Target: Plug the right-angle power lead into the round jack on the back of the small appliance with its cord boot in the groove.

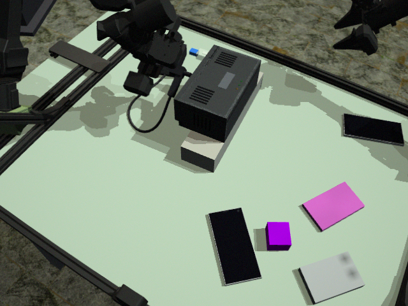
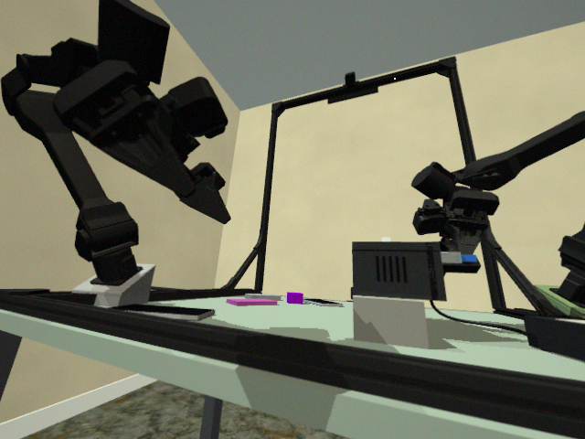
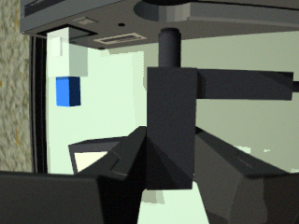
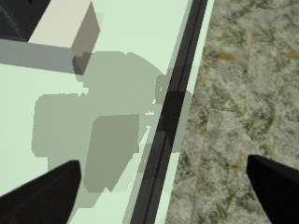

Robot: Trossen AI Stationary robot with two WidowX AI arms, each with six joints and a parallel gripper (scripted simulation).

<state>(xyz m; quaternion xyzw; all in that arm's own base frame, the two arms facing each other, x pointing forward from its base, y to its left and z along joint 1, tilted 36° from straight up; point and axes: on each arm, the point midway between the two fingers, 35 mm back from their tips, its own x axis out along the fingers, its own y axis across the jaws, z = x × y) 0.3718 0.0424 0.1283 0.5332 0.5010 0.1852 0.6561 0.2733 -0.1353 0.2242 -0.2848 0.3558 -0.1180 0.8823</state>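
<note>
Right now my left hand is 6 cm short of the white plug, 8 cm to the left of it and 2 cm above it. From my left hand the other things lie so: purple cube: 33 cm behind, 28 cm to the right, 12 cm below.
</note>
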